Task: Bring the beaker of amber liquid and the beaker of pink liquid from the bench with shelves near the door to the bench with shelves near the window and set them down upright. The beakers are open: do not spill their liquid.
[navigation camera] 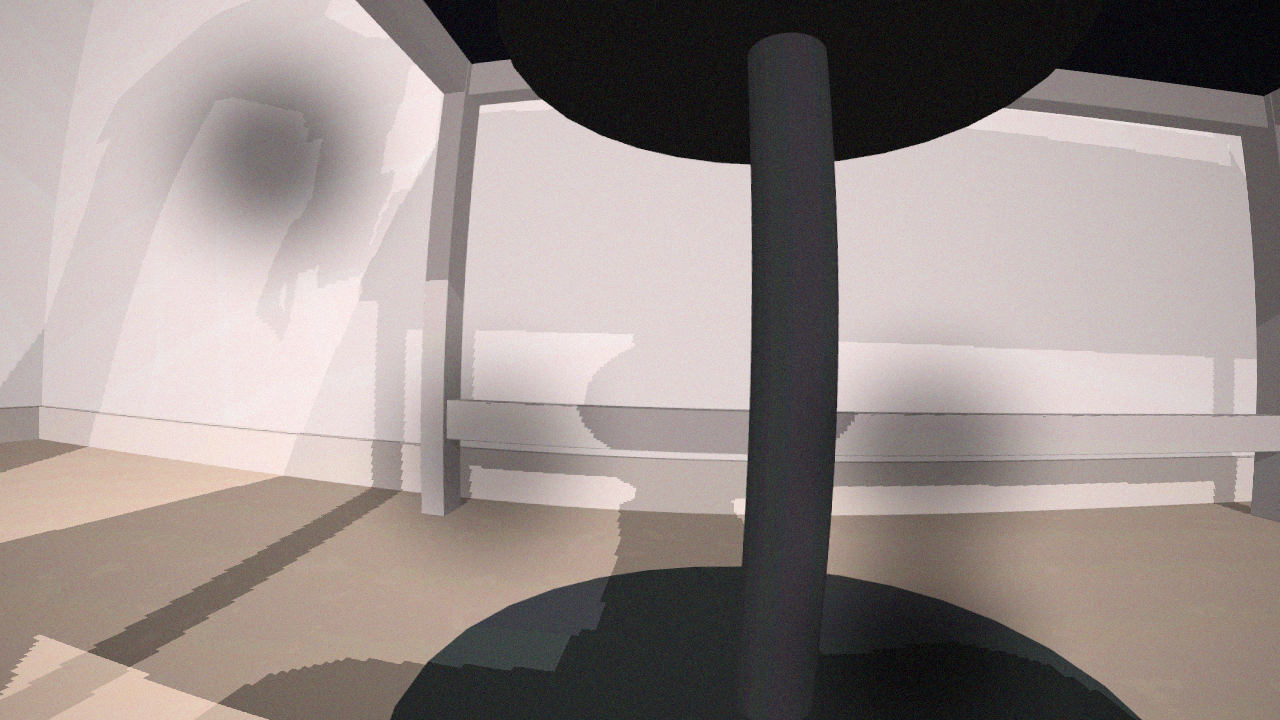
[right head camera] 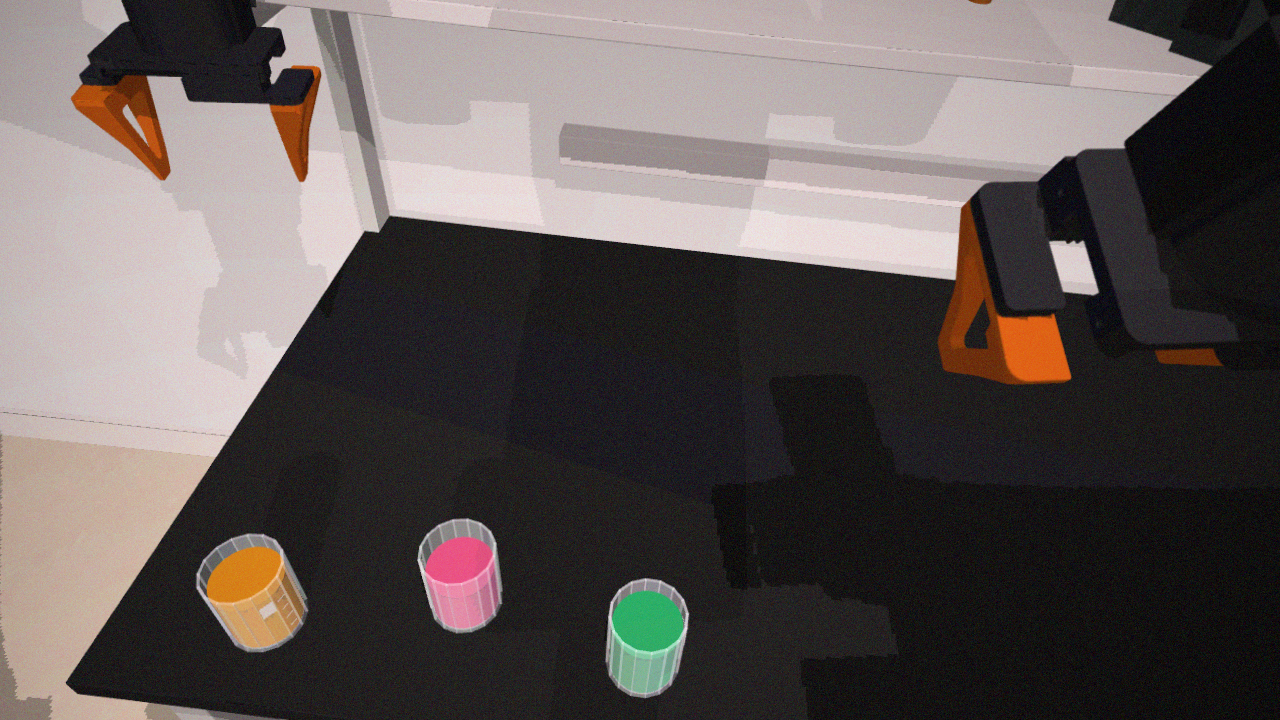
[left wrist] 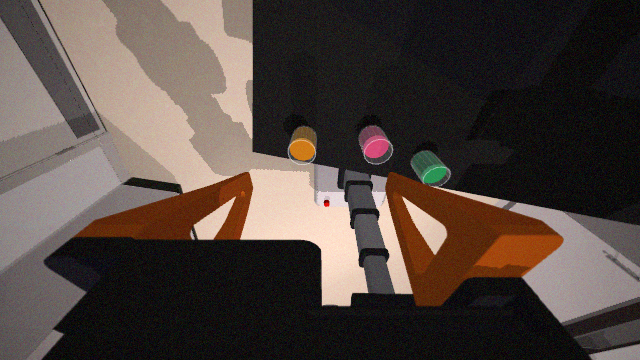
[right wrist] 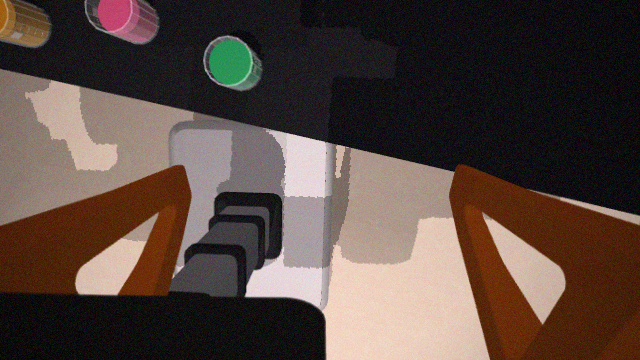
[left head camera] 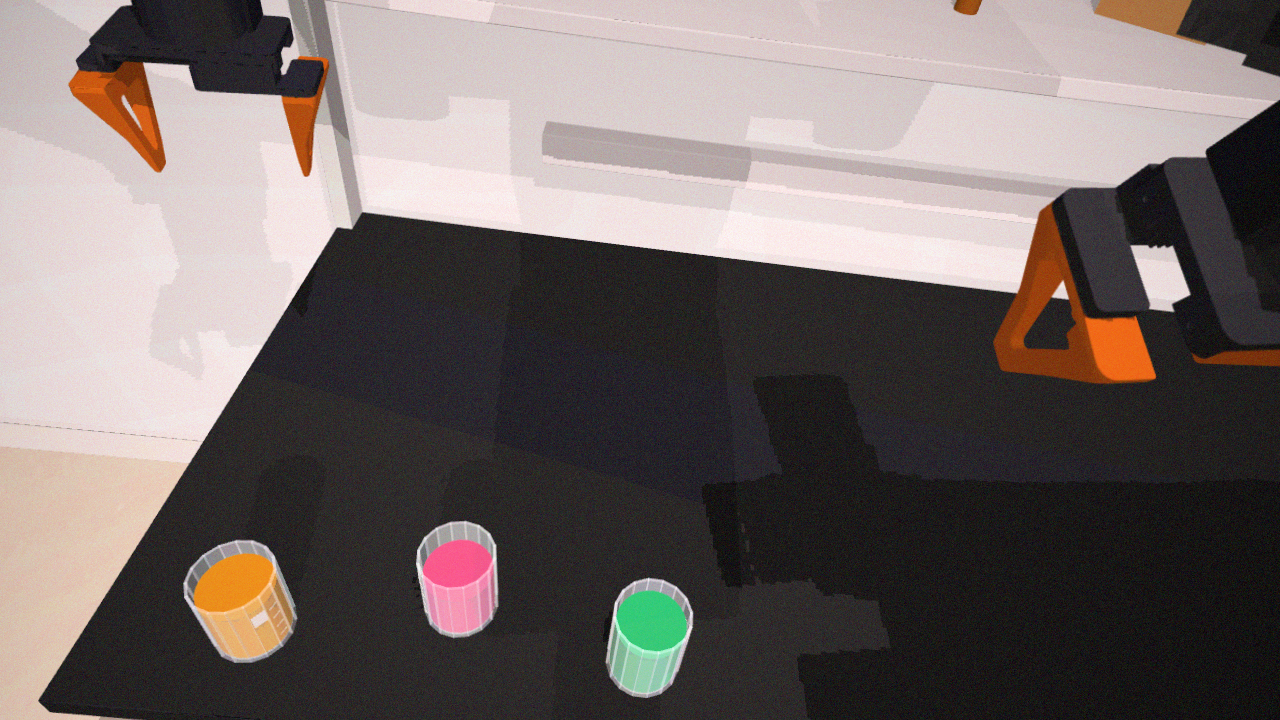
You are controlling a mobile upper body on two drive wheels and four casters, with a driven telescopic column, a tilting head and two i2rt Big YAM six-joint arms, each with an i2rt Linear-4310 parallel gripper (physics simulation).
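The beaker of amber liquid (left head camera: pixel 241 604) (right head camera: pixel 254 595) (left wrist: pixel 302 146) (right wrist: pixel 22 25) stands upright near the front left corner of the black bench top (left head camera: pixel 402 358) (right head camera: pixel 429 358). The beaker of pink liquid (left head camera: pixel 458 582) (right head camera: pixel 461 577) (left wrist: pixel 375 145) (right wrist: pixel 125 19) stands upright to its right in the head views. My left gripper (left head camera: pixel 234 173) (right head camera: pixel 234 180) (left wrist: pixel 319 179) is open and empty, high beyond the beakers at the upper left of the head views. My right gripper (right wrist: pixel 320 180) is open and empty, above the bench at the right of the head views, away from both beakers.
A beaker of green liquid (left head camera: pixel 648 637) (right head camera: pixel 646 637) (left wrist: pixel 431 169) (right wrist: pixel 232 63) stands right of the pink one. A shelf (left head camera: pixel 716 53) runs above the bench's back, with a post (left head camera: pixel 331 125) at its left. A stool (navigation camera: pixel 792 358) stands under the bench, close ahead.
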